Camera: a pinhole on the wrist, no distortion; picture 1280 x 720 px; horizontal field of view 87.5 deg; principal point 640.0 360.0 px. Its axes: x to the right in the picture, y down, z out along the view. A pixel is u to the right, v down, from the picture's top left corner.
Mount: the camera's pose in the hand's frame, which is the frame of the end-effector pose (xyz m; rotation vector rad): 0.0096 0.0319 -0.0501 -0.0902 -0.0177 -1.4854
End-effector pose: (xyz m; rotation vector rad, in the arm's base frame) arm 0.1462 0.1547 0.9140 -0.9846 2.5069 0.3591
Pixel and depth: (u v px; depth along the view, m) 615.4 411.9 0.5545
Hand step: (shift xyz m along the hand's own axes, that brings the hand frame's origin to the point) 0.0749 0.0953 0.4990
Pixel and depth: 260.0 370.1 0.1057
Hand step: 0.0106 0.0993 0.0511
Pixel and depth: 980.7 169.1 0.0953
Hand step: -0.0092 -0.0118 0.0495
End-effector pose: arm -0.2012 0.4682 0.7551 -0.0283 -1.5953 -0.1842
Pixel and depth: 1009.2 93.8 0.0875
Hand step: -0.0171 -0.0128 0.0421
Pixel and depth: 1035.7 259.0 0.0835
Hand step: 0.0049 -0.0123 0.0371
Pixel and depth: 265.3 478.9 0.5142
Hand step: 0.0983 0.3626 0.4384
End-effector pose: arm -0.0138 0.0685 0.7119 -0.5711 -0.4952 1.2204
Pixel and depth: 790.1 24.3 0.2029
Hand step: -0.0790 -0.0073 0.1602
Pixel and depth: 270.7 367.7 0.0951
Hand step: 0.0103 0.0910 0.0411
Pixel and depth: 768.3 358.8 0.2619
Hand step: 0.0249 0.0006 0.2143
